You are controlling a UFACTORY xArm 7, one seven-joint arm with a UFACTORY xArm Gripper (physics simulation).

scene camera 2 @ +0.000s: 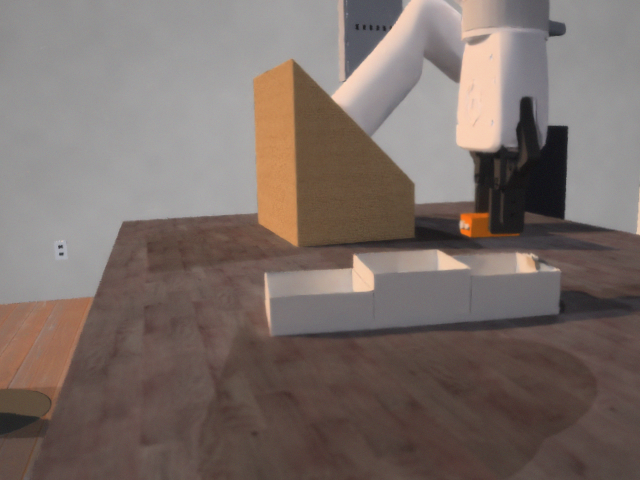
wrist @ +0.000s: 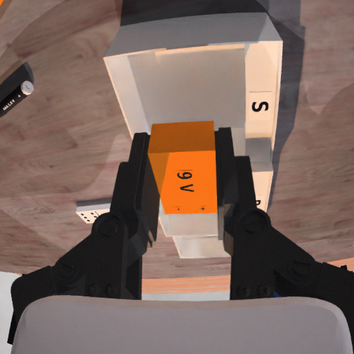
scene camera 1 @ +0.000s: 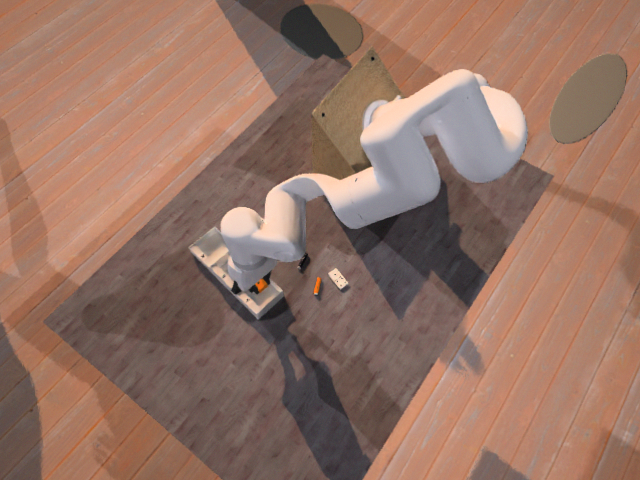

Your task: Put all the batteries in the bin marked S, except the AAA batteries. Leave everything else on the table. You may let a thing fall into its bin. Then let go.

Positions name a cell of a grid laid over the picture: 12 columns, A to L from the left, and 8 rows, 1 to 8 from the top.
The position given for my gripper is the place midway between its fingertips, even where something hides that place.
In view: my gripper (scene camera 2: J4), an orange 9 V battery (scene camera 2: I4) and a three joined white bins (scene camera 2: H5).
The orange 9 V battery is seen too in the wrist view (wrist: G4). The three joined white bins also shows in the wrist view (wrist: H2) and in scene camera 1 (scene camera 1: D5). My gripper shows as well in the wrist view (wrist: G4) and in scene camera 1 (scene camera 1: E5).
